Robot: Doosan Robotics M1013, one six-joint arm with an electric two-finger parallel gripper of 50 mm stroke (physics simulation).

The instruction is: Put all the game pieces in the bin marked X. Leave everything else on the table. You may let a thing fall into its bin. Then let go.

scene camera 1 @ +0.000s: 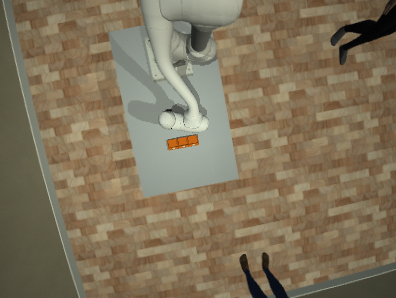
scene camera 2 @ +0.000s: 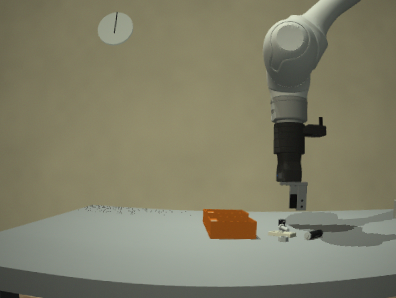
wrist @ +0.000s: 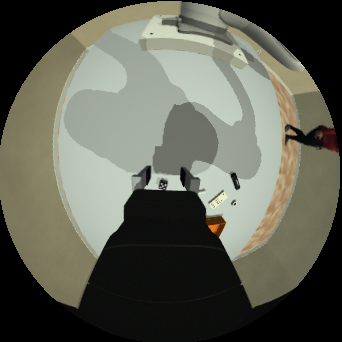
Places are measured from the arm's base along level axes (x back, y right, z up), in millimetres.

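Where they show: gripper, between the fingertips: [scene camera 2: 297, 209] [wrist: 165, 172]; arm's base, origin of its link: [scene camera 1: 171, 56].
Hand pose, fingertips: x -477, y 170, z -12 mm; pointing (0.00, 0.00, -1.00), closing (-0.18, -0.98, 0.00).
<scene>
Things, the pixels of their top centre, and the offset from my fingertips.
- black die with white dots, centre of its top: [wrist: 162, 185] [scene camera 2: 282, 219] dz -24, dx -34, dy +10 mm
- cream domino-like piece with dark dots, centre of its top: [scene camera 2: 282, 232] [wrist: 218, 200] dz -33, dx -99, dy -122 mm
- black cylinder, centre of its top: [scene camera 2: 313, 230] [wrist: 237, 182] dz -26, dx -57, dy -172 mm
- small nut-like part, centre of its top: [scene camera 2: 283, 236] [wrist: 234, 203] dz -32, dx -126, dy -179 mm
- thin grey part, centre of its top: [scene camera 2: 284, 224] [wrist: 198, 193] dz -27, dx -66, dy -66 mm
My gripper [scene camera 2: 298, 206] [wrist: 165, 172] is open and points down above the table, with nothing between its fingers. A black die with white dots [scene camera 2: 282, 222] [wrist: 163, 184] lies on the table. In the wrist view it shows between the fingers, slightly toward the gripper body; it is below fingertip height. A cream domino-like piece with dark dots [scene camera 2: 274, 233] [wrist: 218, 199] lies flat to the right in the wrist view. Three joined orange bins [scene camera 1: 183, 142] [scene camera 2: 232, 230] [wrist: 216, 226] stand near the pieces. The X mark is not readable. The arm hides the pieces in scene camera 1.
A black cylinder [scene camera 2: 314, 234] [wrist: 235, 181], a small nut-like part [scene camera 2: 283, 239] [wrist: 234, 203] and a thin grey part [scene camera 2: 284, 228] [wrist: 201, 191] lie near the domino. The robot's base plate [scene camera 1: 158, 74] [wrist: 170, 45] is at the table's far end.
</scene>
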